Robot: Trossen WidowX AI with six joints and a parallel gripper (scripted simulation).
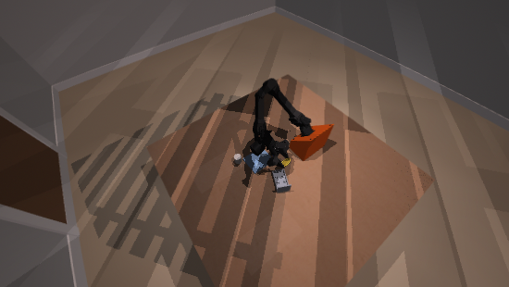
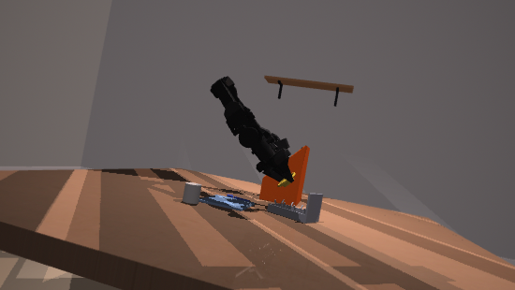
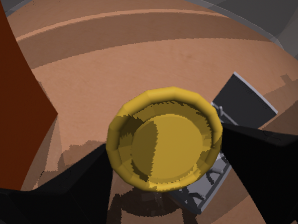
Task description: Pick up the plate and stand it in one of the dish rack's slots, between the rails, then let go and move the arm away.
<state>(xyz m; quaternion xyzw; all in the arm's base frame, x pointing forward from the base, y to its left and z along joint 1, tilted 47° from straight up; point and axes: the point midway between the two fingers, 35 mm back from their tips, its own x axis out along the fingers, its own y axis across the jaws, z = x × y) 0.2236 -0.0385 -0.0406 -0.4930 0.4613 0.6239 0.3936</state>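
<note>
My gripper tip is 7 cm short of the grey dish rack, 3 cm to the right of it and 6 cm above it. The rest, counted from my gripper tip: blue mat (6 cm ahead, 17 cm to the right, 9 cm below); yellow plate (1 cm to the right, 1 cm above); blue spoon (5 cm behind, 16 cm to the right, 8 cm below).
</note>
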